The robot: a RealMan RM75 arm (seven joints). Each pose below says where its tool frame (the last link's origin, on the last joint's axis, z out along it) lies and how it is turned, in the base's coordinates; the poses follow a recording.
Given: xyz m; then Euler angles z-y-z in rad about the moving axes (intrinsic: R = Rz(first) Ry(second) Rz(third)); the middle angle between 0 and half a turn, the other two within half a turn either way.
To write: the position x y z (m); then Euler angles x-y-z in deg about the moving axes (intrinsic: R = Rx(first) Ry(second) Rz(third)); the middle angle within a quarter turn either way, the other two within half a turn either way. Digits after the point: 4 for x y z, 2 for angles.
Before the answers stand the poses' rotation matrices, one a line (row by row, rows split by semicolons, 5 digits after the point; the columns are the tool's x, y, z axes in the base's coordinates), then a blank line. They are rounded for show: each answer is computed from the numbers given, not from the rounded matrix.
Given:
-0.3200, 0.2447, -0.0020, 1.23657, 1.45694, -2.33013
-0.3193, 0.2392, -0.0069, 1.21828, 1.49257, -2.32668
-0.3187, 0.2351, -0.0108, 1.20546, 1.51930, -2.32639
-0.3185, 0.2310, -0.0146, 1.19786, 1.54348, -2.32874
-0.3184, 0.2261, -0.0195, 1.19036, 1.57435, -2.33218
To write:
0.65950 0.67737 0.32591; -0.31181 -0.14799 0.93855; 0.68398 -0.72060 0.11361
0.66441 0.66338 0.34420; -0.30154 -0.18346 0.93564; 0.68383 -0.72544 0.07815
0.66722 0.65385 0.35679; -0.29301 -0.20999 0.93277; 0.68481 -0.72690 0.05147
0.66949 0.64740 0.36422; -0.28210 -0.23199 0.93091; 0.68717 -0.72598 0.02731
0.67304 0.63964 0.37132; -0.26652 -0.25857 0.92850; 0.68992 -0.72388 -0.00355

-0.3200, 0.2447, -0.0020, -83.10, 19.02, -45.77
-0.3193, 0.2392, -0.0069, -85.23, 20.13, -44.96
-0.3187, 0.2351, -0.0108, -86.84, 20.90, -44.42
-0.3185, 0.2310, -0.0146, -88.32, 21.36, -44.04
-0.3184, 0.2261, -0.0195, -90.22, 21.80, -43.54

